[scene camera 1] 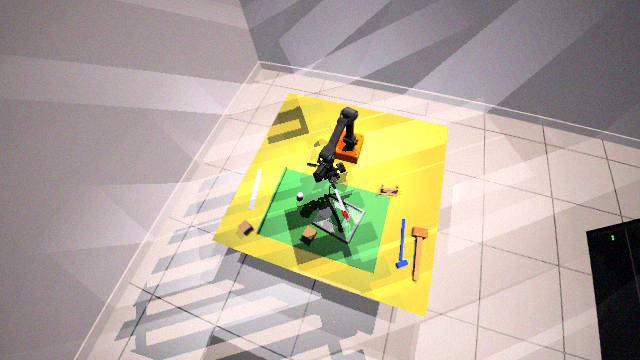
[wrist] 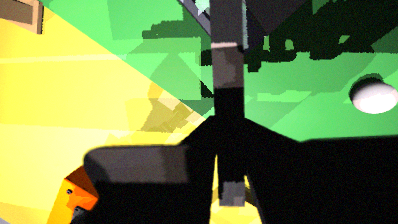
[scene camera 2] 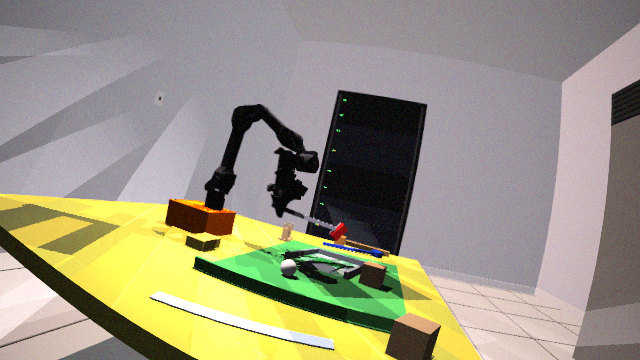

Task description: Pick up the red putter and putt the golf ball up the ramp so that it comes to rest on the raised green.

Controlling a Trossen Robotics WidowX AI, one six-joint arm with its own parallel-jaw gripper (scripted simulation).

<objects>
My gripper point(scene camera 2: 279, 217) carries a red putter.
</objects>
